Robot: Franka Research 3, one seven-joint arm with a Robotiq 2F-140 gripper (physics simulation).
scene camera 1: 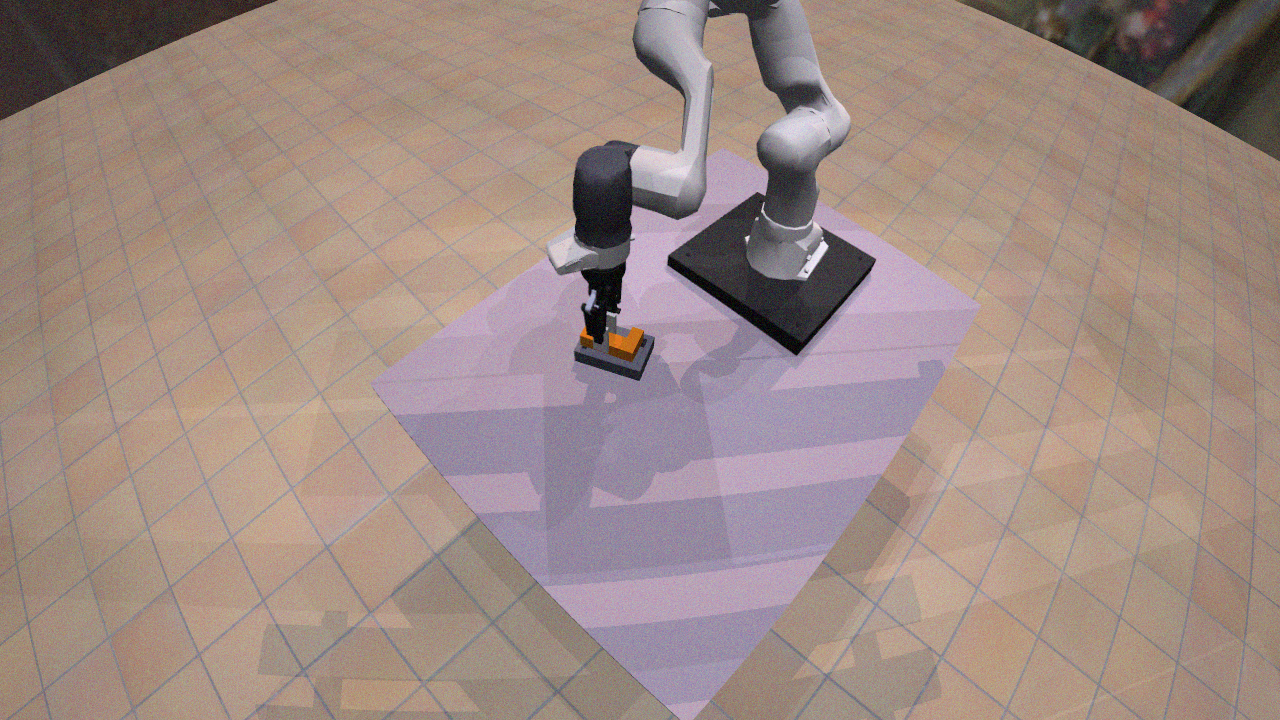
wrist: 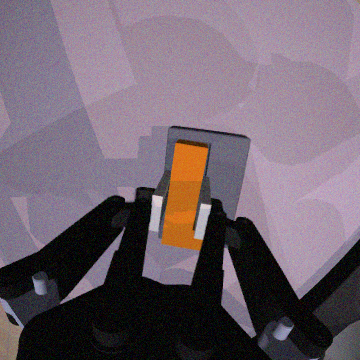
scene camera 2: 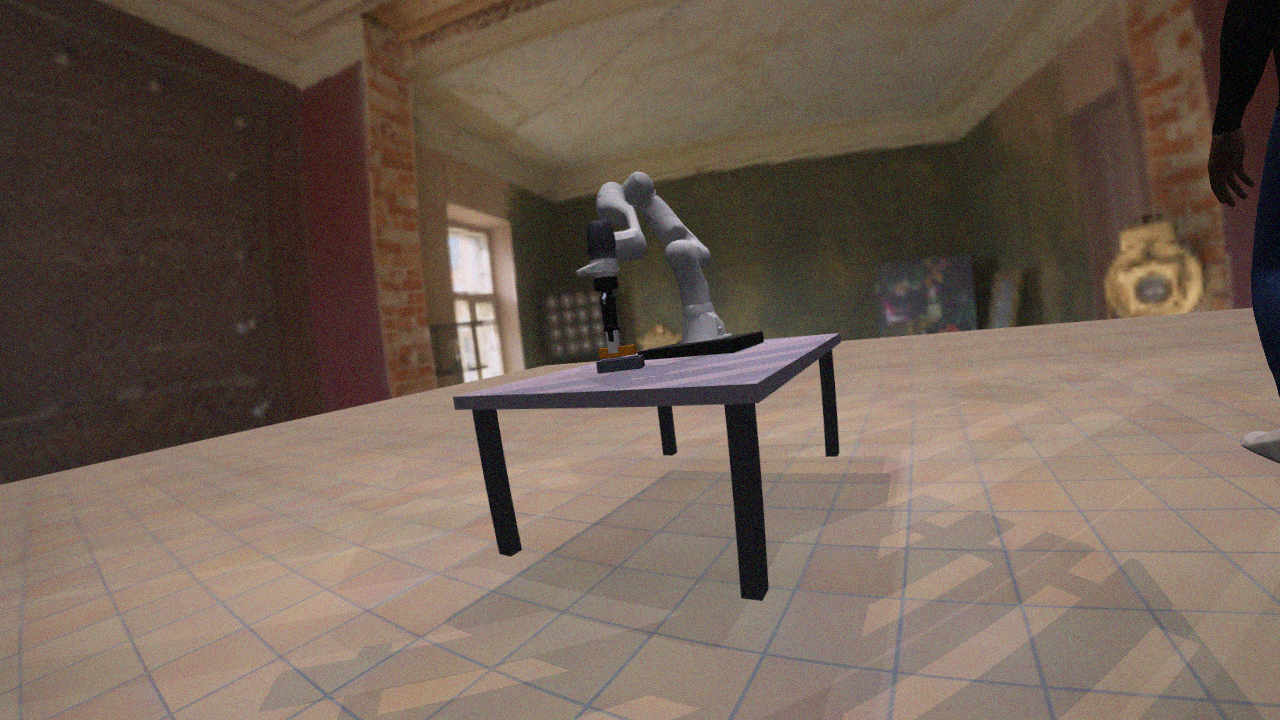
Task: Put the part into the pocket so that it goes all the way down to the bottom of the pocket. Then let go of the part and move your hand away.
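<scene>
The orange part [scene camera 1: 627, 344] [scene camera 2: 627, 350] [wrist: 188, 167] is between the fingers of my gripper [scene camera 1: 604, 329] [scene camera 2: 612, 343] [wrist: 184, 186], which is shut on it. The grey block with the pocket [scene camera 1: 608, 364] [scene camera 2: 619, 365] [wrist: 231, 165] lies on the table under the part. In the wrist view the part covers the block's left side, roughly along its length, and a thin dark strip shows along the part's right edge. The part stands well above the block's top face in scene camera 1. The pocket's floor and the part's underside are hidden, so the depth cannot be told.
The block stands on the lilac table [scene camera 1: 769, 501] [scene camera 2: 608, 396], with the table's left corner some way off. The arm's black base plate [scene camera 1: 716, 277] [scene camera 2: 747, 341] is to the right and behind the block. A person's arm and leg show at the right edge of scene camera 2.
</scene>
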